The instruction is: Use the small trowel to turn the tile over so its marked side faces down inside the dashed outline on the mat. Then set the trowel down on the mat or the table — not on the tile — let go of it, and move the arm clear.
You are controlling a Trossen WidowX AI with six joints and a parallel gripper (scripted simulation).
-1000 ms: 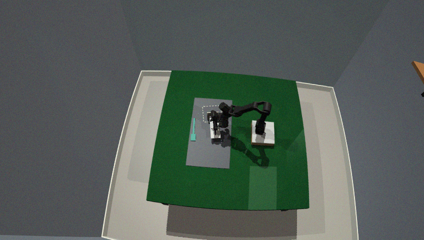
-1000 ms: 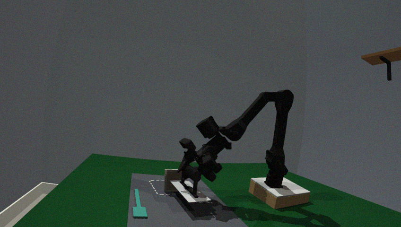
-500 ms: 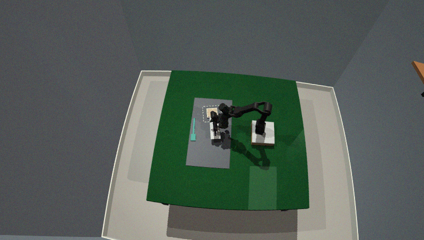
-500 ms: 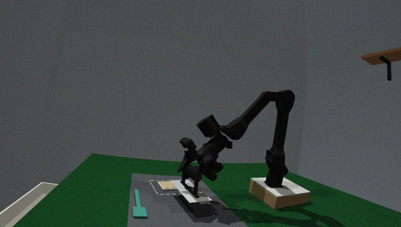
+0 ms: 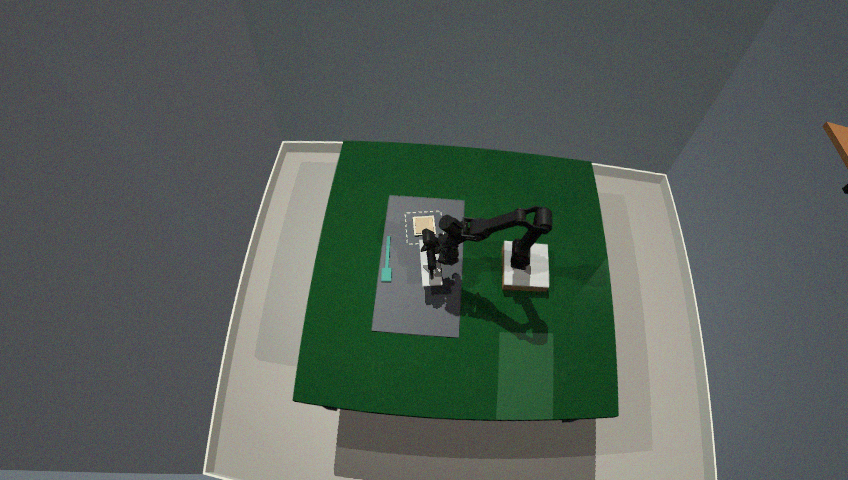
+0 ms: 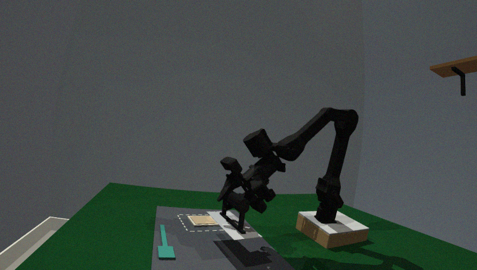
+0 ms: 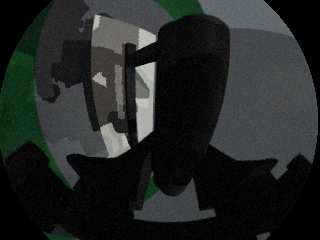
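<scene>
Now: gripper tip 14 cm above the grey mat, 2 cm to the left of it and 1 cm short of it. The rest, counted from my gripper tip: teal trowel: 15 cm ahead, 12 cm below, 2 cm to the left; cream tile: 19 cm to the right, 12 cm below, 4 cm ahead.
</scene>
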